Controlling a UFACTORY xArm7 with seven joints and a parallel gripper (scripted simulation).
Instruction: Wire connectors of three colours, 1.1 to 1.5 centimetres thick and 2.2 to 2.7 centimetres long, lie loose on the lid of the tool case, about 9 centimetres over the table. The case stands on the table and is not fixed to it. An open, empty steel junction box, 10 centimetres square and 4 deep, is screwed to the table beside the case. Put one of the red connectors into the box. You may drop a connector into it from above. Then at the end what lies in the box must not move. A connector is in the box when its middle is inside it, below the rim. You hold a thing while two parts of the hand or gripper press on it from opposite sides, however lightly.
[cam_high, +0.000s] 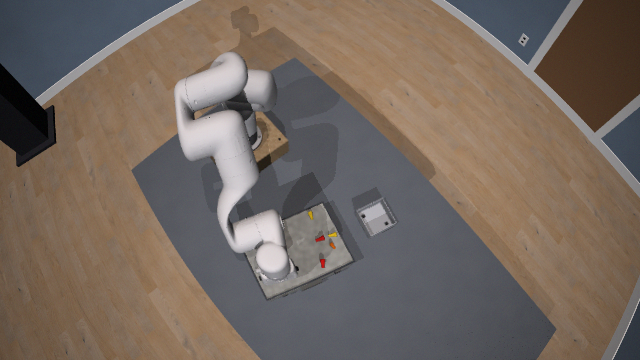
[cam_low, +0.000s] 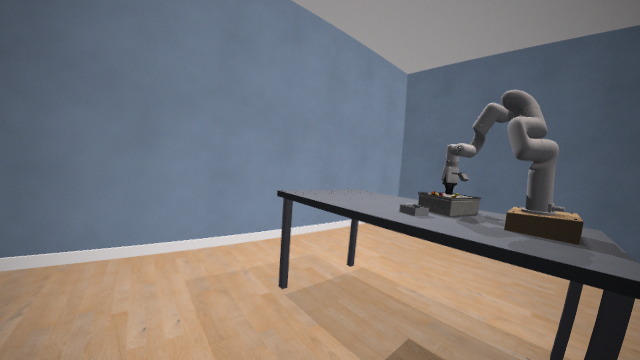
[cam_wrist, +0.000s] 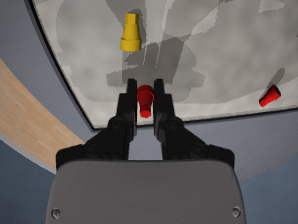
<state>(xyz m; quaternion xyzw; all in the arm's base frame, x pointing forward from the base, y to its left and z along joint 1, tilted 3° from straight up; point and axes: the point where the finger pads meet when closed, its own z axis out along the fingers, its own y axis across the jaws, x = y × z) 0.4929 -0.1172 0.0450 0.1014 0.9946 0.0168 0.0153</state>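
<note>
Now: the orange connector 10 mm behind my hand, 190 mm to the left of it and 20 mm below it. Also, from my hand: tool case: 50 mm behind, 80 mm to the left, 50 mm below.
</note>
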